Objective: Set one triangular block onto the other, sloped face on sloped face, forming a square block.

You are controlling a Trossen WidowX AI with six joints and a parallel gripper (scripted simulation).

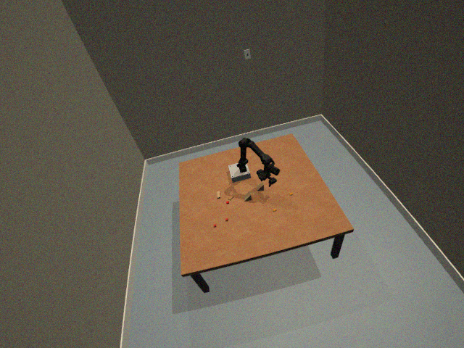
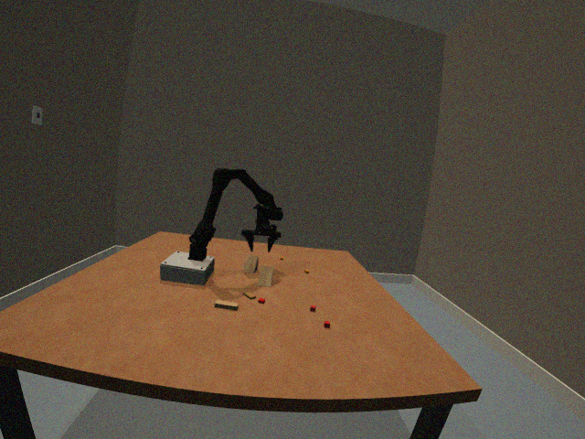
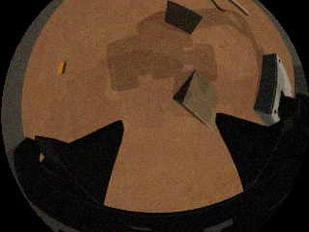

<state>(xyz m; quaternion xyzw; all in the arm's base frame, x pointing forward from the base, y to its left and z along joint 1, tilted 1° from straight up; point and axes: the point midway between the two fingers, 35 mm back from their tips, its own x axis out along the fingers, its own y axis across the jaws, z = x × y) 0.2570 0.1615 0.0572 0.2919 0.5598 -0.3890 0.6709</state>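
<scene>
The triangular block is 16 cm to the right of my gripper tip, 7 cm below it and 4 cm ahead of it. The rest, counted from my gripper tip: flat tan bar: 42 cm to the right, 8 cm below, 7 cm behind; then dark stick: 32 cm to the right, 8 cm below, 1 cm behind; then red cube: 35 cm to the right, 8 cm below, 4 cm ahead.
</scene>
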